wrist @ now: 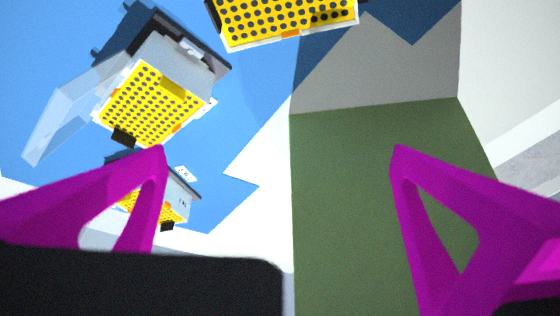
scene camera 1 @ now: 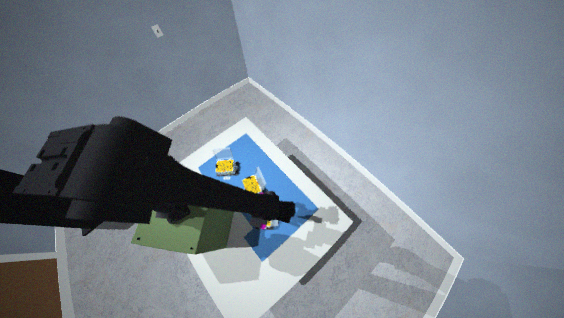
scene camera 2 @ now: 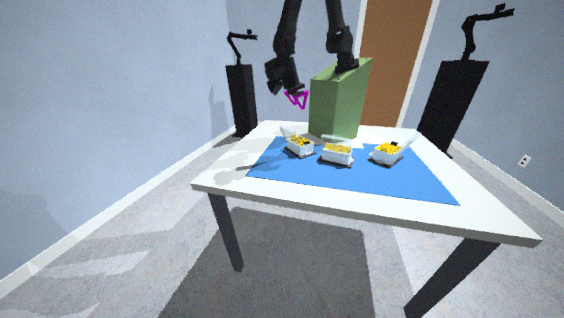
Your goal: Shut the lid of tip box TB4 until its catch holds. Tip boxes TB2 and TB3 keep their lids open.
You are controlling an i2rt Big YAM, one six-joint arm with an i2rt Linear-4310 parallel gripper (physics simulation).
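Pixels of known places: gripper, fingertip midpoint: (wrist: 278, 157) (scene camera 2: 299, 106); arm's base, link origin: (scene camera 1: 174, 205) (scene camera 2: 347, 67).
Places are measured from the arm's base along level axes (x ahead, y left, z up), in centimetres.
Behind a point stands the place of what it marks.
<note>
Three white tip boxes with yellow racks stand on the blue mat (scene camera 1: 295, 182) @(x 53.8, y -16.2, z -39.2 cm) (scene camera 2: 400, 185) @(x 45.2, y 22.8, z -38.9 cm); I cannot read which is TB4. The box at scene camera 2's left (scene camera 2: 300, 146) @(x 33.0, y -18.7, z -31.9 cm) has its clear lid (scene camera 2: 287, 132) @(x 32.0, y -24.8, z -26.2 cm) raised; its rack also shows at the wrist view's top (wrist: 290, 22) @(x 22.8, y -18.1, z -33.2 cm), with its lid out of frame. The middle box (scene camera 1: 252, 184) @(x 31.2, y -0.7, z -33.2 cm) (scene camera 2: 336, 154) (wrist: 150, 105) @(x 30.3, y -1.8, z -33.2 cm) has its lid (scene camera 1: 260, 176) @(x 37.4, y -3.4, z -24.3 cm) (wrist: 60, 120) @(x 36.8, y -5.9, z -24.3 cm) open. The third box (scene camera 1: 225, 166) (scene camera 2: 386, 154) @(x 30.1, y 20.1, z -33.7 cm) (wrist: 177, 212) @(x 19.6, y 20.6, z -33.1 cm) also has its lid (scene camera 1: 223, 153) @(x 28.7, y 28.1, z -28.9 cm) (scene camera 2: 410, 142) @(x 32.6, y 26.5, z -26.2 cm) open. My gripper (scene camera 2: 299, 106) @(x 25.7, y -20.6, z -15.6 cm) (wrist: 278, 157) @(x 25.7, y -20.6, z -15.6 cm) is open and empty, above the left box.
A green block (scene camera 1: 172, 235) @(x -6.4, y -9.3, z -1.3 cm) (scene camera 2: 345, 100) @(x 8.9, y 0.8, z -15.1 cm) (wrist: 375, 225) @(x 6.7, y -9.7, z -21.7 cm) carries the arm's base at the back of the white table (scene camera 1: 240, 127) @(x 52.1, y 47.6, z -39.2 cm) (scene camera 2: 320, 196) @(x 58.0, y -6.4, z -39.2 cm). In scene camera 1 the arm hides much of the left box. Two black pedestals (scene camera 2: 242, 100) (scene camera 2: 452, 100) with arms stand beyond the table.
</note>
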